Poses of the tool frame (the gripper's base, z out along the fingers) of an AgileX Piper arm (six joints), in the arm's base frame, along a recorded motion.
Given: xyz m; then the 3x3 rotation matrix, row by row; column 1 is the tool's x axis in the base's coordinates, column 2 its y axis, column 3 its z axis. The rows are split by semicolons.
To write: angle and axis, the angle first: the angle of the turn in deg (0 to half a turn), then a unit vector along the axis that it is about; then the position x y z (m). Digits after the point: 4 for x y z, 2 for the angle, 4 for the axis. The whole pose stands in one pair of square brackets.
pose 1, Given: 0.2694 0.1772 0.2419; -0.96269 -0.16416 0.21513; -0.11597 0.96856 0.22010; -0.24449 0.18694 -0.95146
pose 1, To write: [166.60 -0.0716 0.9920 0.1040 0.2694 0.1772 0.2419]
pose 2, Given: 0.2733 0.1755 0.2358; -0.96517 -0.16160 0.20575; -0.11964 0.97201 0.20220; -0.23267 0.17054 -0.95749
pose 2, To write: [167.25 -0.0717 0.9929 0.0950 0.2733 0.1755 0.2358]
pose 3, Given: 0.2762 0.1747 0.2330; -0.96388 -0.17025 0.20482; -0.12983 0.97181 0.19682; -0.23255 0.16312 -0.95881
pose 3, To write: [167.28 -0.0765 0.9928 0.0918 0.2762 0.1747 0.2330]
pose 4, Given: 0.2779 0.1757 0.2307; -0.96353 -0.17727 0.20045; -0.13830 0.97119 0.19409; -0.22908 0.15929 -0.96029
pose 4, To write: [167.51 -0.0804 0.9927 0.0901 0.2779 0.1757 0.2307]
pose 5, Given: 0.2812 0.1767 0.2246; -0.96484 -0.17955 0.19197; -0.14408 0.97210 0.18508; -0.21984 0.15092 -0.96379
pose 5, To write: [168.03 -0.0824 0.9929 0.0855 0.2812 0.1767 0.2246]
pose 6, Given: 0.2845 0.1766 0.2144; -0.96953 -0.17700 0.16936; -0.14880 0.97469 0.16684; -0.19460 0.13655 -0.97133
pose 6, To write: [169.45 -0.0827 0.9936 0.0770 0.2845 0.1766 0.2144]
